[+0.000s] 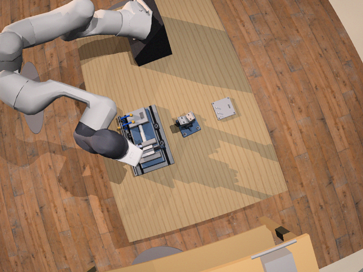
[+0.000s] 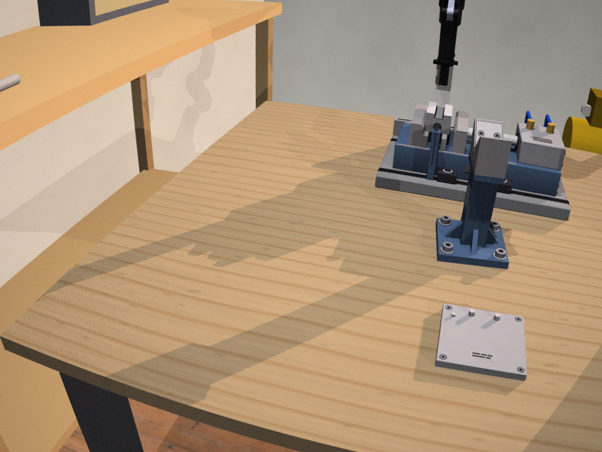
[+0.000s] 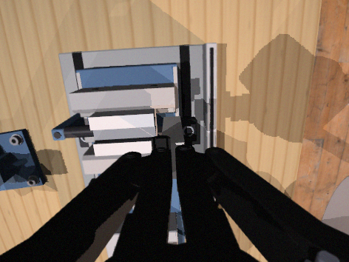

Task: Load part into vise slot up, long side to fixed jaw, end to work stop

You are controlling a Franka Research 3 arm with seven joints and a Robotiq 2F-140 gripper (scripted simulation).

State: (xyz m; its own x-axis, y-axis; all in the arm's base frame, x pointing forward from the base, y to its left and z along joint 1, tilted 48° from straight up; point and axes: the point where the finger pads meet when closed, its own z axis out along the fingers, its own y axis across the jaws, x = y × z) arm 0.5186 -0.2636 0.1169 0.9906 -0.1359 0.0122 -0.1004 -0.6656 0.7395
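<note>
The part lies 50 mm to the left of my hand and 40 mm below it. Round my hand: work stop 10 mm ahead, 90 mm to the left, 50 mm below; moving jaw 30 mm behind, 50 mm to the left, 60 mm below; fixed jaw 30 mm ahead, 40 mm to the left, 60 mm below.
</note>
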